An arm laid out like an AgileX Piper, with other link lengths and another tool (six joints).
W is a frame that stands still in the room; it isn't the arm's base.
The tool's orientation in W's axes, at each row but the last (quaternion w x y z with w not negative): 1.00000 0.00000 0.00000 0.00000; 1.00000 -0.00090 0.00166 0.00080; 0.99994 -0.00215 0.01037 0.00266; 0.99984 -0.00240 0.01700 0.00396; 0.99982 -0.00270 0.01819 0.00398; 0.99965 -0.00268 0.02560 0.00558; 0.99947 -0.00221 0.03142 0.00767; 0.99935 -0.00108 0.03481 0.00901
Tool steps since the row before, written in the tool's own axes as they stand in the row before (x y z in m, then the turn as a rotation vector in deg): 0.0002 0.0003 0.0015 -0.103 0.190 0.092; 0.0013 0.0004 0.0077 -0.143 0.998 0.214; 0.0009 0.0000 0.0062 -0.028 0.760 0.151; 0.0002 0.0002 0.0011 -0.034 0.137 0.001; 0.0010 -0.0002 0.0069 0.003 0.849 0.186; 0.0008 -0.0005 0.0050 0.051 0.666 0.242; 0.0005 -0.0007 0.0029 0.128 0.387 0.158; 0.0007 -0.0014 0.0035 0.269 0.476 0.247
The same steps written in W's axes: 0.0002 0.0003 0.0015 -0.103 0.190 0.092; 0.0013 0.0004 0.0077 -0.144 0.998 0.213; 0.0010 0.0000 0.0062 -0.029 0.760 0.148; 0.0002 0.0002 0.0011 -0.035 0.137 0.002; 0.0013 -0.0002 0.0069 0.003 0.850 0.181; 0.0011 -0.0005 0.0050 0.056 0.668 0.236; 0.0007 -0.0007 0.0029 0.132 0.390 0.148; 0.0010 -0.0014 0.0034 0.277 0.481 0.227
